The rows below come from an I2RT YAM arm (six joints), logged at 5 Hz.
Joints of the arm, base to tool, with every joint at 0 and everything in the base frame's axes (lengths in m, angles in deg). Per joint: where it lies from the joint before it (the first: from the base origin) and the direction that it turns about. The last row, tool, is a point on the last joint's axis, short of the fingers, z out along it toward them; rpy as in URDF.
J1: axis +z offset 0 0 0.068
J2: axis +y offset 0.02 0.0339 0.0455
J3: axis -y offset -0.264 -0.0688 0
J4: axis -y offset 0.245 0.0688 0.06
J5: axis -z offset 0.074 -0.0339 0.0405
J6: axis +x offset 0.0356 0 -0.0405
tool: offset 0 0 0 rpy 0 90 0
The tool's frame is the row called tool.
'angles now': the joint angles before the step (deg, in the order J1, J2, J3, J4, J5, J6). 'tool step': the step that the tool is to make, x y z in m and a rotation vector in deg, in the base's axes. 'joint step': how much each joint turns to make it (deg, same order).
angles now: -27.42 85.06 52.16 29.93 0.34 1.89
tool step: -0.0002 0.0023 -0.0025 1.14 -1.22 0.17
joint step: 0.33 0.00 -0.86 1.41 0.09 1.58
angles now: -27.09 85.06 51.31 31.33 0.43 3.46
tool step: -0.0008 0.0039 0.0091 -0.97 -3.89 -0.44
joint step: 0.63 -0.70 -0.23 3.42 1.06 0.90
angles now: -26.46 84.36 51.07 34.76 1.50 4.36
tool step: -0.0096 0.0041 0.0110 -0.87 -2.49 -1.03
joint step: 0.01 -2.78 -0.96 0.79 1.05 0.28
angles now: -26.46 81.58 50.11 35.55 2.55 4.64
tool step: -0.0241 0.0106 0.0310 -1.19 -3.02 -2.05
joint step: 0.01 -7.46 0.06 -4.29 2.07 0.07
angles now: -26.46 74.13 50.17 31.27 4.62 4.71
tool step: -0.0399 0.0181 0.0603 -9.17 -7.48 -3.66
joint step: -0.01 -9.88 2.75 -1.27 2.46 -5.59
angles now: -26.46 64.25 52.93 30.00 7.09 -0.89
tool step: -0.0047 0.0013 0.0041 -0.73 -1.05 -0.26
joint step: -0.21 -0.91 -0.09 0.46 -0.01 -0.19
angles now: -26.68 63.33 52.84 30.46 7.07 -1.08
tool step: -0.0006 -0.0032 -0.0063 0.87 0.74 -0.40
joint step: -0.72 0.01 -0.97 -0.14 -0.15 0.52
